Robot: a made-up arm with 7 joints.
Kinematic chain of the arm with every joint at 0, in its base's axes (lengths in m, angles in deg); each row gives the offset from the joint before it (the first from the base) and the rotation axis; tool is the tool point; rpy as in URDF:
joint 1: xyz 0 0 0.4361 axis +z
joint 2: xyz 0 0 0 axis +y
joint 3: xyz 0 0 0.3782 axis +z
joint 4: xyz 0.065 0 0 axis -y
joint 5: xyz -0.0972 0 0.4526 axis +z
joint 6: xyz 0 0 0 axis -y
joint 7: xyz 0.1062 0 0 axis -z
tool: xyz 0 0 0 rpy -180 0 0
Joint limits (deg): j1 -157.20..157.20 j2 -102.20..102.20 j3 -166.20..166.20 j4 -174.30..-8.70 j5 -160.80..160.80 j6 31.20..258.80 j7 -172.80..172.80
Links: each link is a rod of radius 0.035 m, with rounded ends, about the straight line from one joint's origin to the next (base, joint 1, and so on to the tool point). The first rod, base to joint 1, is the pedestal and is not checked.
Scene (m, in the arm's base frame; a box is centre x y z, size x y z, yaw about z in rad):
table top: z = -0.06
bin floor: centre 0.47 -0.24 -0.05 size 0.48 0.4 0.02 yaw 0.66
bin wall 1: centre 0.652 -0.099 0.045 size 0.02 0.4 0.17 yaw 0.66
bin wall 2: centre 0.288 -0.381 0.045 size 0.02 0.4 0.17 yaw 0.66
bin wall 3: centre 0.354 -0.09 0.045 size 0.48 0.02 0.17 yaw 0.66
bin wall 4: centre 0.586 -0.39 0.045 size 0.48 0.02 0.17 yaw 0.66
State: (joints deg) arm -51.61 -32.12 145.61 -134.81 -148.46 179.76 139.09
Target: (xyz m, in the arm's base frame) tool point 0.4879 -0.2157 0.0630
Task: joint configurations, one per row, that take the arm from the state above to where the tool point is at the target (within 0.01 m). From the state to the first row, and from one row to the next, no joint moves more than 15 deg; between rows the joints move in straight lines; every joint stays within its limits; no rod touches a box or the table.
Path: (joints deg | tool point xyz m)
1: -65.92 -40.59 139.59 -131.39 -148.46 174.63 139.09 | 0.0781 0.3840 0.2653
2: -80.22 -49.05 133.57 -127.97 -148.46 169.50 139.09 | 0.2281 0.3406 0.2379
3: -94.53 -57.52 127.55 -124.55 -148.47 164.38 139.09 | 0.3580 0.2439 0.2212
4: -108.83 -65.99 121.53 -121.13 -148.47 159.25 139.09 | 0.4500 0.1068 0.2162
5: -123.14 -74.45 115.52 -117.71 -148.47 154.12 139.09 | 0.4938 -0.0528 0.2222
6: -137.44 -82.92 109.50 -114.29 -148.47 148.99 139.09 | 0.4879 -0.2157 0.2373
7: -145.65 -92.85 123.48 -101.87 -144.71 143.12 139.09 | 0.4879 -0.2157 0.0630

